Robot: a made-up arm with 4 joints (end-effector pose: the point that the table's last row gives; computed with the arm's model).
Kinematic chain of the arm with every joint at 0, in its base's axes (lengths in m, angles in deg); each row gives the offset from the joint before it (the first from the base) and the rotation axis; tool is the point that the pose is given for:
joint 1: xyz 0 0 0.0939 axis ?
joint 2: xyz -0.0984 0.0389 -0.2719 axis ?
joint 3: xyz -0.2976 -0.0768 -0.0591 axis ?
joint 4: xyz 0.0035 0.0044 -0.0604 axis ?
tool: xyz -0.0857 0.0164 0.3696
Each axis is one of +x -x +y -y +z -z.
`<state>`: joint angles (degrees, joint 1 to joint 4).
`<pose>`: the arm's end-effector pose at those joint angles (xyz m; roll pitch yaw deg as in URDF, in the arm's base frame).
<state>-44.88 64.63 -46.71 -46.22</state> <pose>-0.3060 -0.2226 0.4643 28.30 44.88 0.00</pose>
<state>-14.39 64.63 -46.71 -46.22</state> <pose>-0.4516 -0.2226 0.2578 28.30 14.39 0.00</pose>
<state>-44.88 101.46 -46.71 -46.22</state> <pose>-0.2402 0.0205 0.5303 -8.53 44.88 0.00</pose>
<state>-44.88 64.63 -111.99 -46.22</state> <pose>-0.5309 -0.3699 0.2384 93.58 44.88 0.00</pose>
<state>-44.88 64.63 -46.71 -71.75</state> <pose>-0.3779 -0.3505 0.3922 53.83 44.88 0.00</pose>
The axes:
joint 1: -y
joint 2: -x
joint 3: -x
joint 4: -x

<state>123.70 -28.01 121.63 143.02</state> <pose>0.7231 -0.3794 0.0014 -56.64 -56.30 180.00</pose>
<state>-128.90 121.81 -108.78 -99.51</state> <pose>0.1476 -0.3481 0.5893 -93.52 51.10 180.00</pose>
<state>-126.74 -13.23 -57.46 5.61</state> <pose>0.1320 -0.2922 0.5921 -114.92 53.26 180.00</pose>
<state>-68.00 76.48 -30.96 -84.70</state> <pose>-0.1417 -0.2973 0.5524 39.18 68.00 0.00</pose>
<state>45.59 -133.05 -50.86 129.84</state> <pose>-0.3364 -0.1636 -0.2460 54.07 -45.59 0.00</pose>
